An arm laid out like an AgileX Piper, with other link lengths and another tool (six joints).
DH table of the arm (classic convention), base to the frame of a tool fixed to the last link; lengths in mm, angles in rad. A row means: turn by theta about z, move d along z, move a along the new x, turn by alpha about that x. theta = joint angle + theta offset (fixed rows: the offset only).
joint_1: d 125.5, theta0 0, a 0, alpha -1.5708
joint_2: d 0, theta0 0.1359, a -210.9, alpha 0
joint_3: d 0, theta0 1.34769, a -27.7, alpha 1.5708
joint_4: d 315.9, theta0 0, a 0, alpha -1.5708
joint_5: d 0, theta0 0, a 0, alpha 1.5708
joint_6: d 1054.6, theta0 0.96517, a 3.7, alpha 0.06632
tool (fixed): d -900.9, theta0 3.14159, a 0, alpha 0
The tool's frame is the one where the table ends.
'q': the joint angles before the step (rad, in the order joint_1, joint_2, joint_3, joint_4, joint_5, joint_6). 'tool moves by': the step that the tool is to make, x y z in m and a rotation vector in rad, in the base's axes. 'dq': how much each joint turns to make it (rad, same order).
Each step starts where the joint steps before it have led.
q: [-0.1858, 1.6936, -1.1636, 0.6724, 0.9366, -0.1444]
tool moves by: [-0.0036, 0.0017, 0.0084, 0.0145, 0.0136, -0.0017]
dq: [-0.0001, -0.0247, -0.0002, -0.0048, 0.0342, 0.0279]
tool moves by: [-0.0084, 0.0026, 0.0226, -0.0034, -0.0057, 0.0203]
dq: [-0.0017, -0.0647, 0.0002, -0.0233, 0.0580, 0.0238]
